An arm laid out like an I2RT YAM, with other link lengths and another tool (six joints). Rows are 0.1 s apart.
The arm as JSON. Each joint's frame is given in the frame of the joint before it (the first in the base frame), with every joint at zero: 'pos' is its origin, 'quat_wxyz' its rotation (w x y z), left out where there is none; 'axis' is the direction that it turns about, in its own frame. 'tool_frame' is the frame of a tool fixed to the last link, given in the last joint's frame.
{
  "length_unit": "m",
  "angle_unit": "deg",
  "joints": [
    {
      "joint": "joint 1",
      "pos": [
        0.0,
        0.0,
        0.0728
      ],
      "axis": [
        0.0,
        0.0,
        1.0
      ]
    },
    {
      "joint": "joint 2",
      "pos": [
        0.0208,
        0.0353,
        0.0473
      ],
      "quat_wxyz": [
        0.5,
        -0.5,
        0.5,
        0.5
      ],
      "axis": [
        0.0,
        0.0,
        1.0
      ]
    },
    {
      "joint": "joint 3",
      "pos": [
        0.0,
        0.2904,
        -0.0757
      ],
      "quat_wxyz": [
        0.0,
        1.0,
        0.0,
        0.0
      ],
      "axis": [
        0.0,
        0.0,
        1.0
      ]
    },
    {
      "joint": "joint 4",
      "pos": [
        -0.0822,
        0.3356,
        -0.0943
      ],
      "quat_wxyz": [
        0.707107,
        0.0,
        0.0,
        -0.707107
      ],
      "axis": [
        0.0,
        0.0,
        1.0
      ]
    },
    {
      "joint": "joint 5",
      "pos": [
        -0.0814,
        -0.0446,
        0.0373
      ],
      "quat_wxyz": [
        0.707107,
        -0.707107,
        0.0,
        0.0
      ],
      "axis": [
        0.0,
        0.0,
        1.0
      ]
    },
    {
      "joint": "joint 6",
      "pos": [
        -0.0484,
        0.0,
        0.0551
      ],
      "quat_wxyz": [
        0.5,
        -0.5,
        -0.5,
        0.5
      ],
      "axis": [
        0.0,
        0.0,
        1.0
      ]
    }
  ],
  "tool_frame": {
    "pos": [
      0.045,
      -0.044,
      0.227
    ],
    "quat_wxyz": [
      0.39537,
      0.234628,
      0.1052,
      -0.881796
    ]
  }
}
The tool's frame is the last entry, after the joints.
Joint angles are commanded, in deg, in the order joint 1, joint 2, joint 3, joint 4, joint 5, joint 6. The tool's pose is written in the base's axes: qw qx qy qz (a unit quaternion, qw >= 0); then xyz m. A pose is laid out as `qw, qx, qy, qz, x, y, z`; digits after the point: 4 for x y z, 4 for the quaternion.
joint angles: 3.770, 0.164, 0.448, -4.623, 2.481, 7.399
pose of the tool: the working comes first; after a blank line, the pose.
Where each joint sits with the arm in this pose, in the base's axes (m; each line is computed from the numbers above, not from the rounded line before):
joint 1: 0.0000 0.0000 0.0728
joint 2: 0.0184 0.0366 0.1201
joint 3: -0.2664 -0.0580 0.1209
joint 4: 0.0619 0.0581 0.2048
joint 5: 0.1487 0.0264 0.2431
joint 6: 0.1928 0.0272 0.1845
the tool: 0.4151 0.0824 0.1295

0.4502, -0.1677, 0.8420, -0.2456, 0.4151, 0.0824, 0.1295
